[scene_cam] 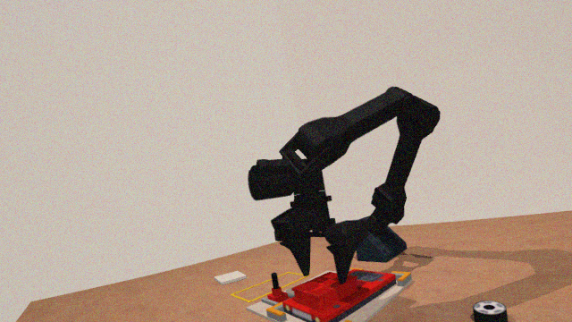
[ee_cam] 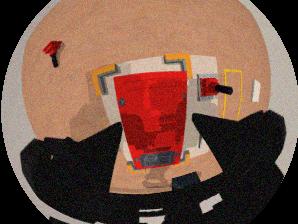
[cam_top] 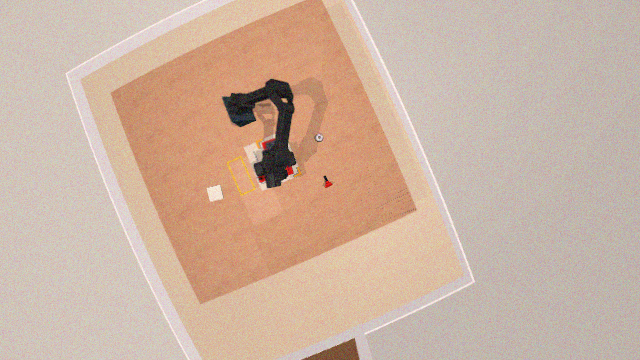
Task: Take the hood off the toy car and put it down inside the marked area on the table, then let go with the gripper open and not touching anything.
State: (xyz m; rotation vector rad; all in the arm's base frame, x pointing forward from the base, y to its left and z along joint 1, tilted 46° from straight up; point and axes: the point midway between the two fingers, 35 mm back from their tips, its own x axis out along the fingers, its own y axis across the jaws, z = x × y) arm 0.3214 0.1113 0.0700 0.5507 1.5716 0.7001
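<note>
Right now the hood is 20 mm below my gripper tip. The rest, counted from my gripper tip: wheel 80 mm behind, 230 mm to the left, 50 mm below; pale flat piece 40 mm ahead, 370 mm to the right, 50 mm below.
</note>
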